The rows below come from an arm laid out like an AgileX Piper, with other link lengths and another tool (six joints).
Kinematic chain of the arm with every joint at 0, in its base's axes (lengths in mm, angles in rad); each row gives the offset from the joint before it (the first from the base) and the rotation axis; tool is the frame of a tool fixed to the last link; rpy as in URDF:
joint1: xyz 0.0 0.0 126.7 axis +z
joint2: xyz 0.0 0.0 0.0 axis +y
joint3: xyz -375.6 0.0 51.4 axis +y
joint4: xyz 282.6 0.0 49.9 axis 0.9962 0 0.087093
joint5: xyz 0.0 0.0 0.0 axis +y
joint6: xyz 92.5 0.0 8.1 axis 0.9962 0 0.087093
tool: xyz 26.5 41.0 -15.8 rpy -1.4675 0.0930 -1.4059
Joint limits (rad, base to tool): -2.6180..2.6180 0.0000..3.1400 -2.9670..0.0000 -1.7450..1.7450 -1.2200..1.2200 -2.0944..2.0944
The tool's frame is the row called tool.
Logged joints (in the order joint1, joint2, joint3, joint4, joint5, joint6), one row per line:
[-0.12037, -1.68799, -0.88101, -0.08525, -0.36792, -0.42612]
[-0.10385, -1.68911, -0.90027, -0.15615, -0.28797, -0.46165]
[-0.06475, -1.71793, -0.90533, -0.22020, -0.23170, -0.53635]
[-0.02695, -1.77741, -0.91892, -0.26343, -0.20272, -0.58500]
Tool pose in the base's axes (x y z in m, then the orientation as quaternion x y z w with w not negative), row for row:
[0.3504, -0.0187, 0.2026, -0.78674, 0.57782, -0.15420, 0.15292]
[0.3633, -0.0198, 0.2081, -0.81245, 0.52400, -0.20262, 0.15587]
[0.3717, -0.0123, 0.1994, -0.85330, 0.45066, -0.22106, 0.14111]
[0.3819, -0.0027, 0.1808, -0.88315, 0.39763, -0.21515, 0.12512]
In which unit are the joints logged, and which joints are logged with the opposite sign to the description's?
The joints are logged in radians. Opposite sign: joint2, joint5.
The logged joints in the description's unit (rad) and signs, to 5 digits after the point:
[-0.12037, 1.68799, -0.88101, -0.08525, 0.36792, -0.42612]
[-0.10385, 1.68911, -0.90027, -0.15615, 0.28797, -0.46165]
[-0.06475, 1.71793, -0.90533, -0.22020, 0.23170, -0.53635]
[-0.02695, 1.77741, -0.91892, -0.26343, 0.20272, -0.58500]

